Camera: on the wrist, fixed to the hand. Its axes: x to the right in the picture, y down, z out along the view.
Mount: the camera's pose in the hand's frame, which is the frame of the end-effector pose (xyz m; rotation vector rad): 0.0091 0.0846 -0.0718 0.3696 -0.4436 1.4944
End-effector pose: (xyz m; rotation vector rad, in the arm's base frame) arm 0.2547 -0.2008 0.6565 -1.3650 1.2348 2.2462
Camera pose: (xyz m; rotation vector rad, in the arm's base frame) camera 0.2454 -0.3093 0.6797 -0.3511 -1.9131 -1.7154
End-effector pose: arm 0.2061 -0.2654 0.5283 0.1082 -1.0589 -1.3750
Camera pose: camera 0.3141 -0.2864 0.5456 -0.6368 -1.2746 0.1733
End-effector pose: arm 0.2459 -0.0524 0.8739 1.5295 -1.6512 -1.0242
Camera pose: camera 0.2669 -0.0684 0.9821 -0.1060 -2.5905 -0.1730
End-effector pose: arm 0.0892 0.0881 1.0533 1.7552 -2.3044 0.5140
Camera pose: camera 0.0018 0.1278 1.1097 0.1535 2.4710 -0.5276
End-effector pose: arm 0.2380 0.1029 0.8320 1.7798 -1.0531 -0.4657
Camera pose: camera 0.2557 0.1225 0.9401 0.7102 -2.4936 0.3257
